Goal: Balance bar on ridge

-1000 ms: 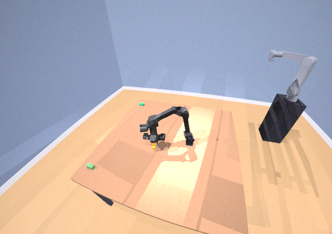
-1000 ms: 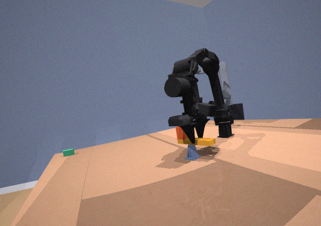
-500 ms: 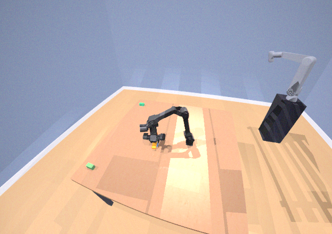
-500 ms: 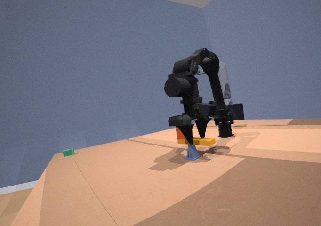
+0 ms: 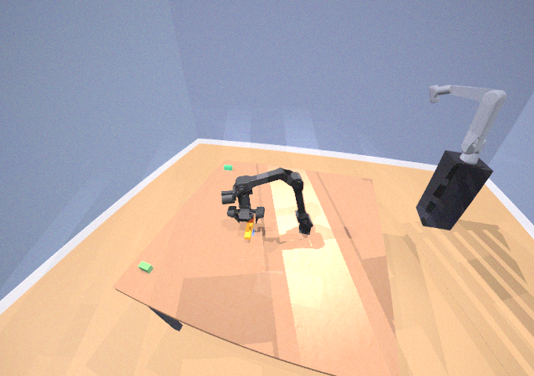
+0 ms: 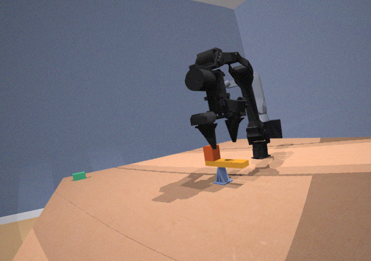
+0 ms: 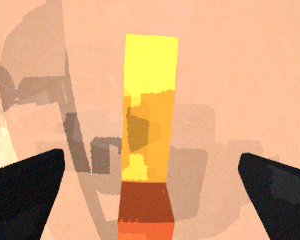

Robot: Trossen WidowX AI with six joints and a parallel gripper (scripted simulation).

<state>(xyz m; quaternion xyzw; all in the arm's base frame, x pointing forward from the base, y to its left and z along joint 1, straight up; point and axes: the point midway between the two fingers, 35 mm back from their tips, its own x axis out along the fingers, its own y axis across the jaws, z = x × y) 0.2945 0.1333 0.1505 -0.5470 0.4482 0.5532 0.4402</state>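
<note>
Now: gripper tip 4 cm above the bar and 3 cm to the left of it.
</note>
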